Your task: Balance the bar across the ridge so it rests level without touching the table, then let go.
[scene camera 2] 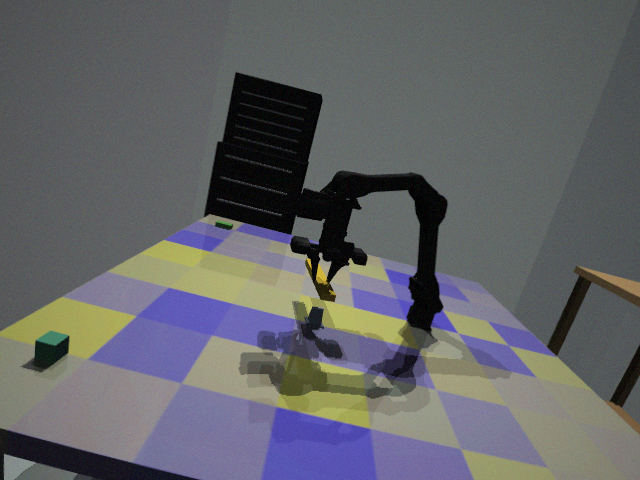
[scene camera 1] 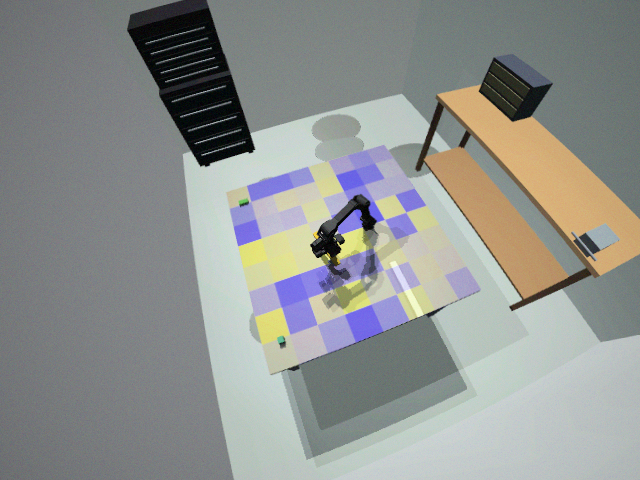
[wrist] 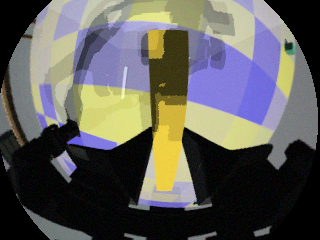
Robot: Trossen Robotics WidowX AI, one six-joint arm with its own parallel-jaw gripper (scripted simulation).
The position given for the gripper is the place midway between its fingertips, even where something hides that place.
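There's a yellow bar (wrist: 168,66), and it's held by the gripper (scene camera 2: 320,282).
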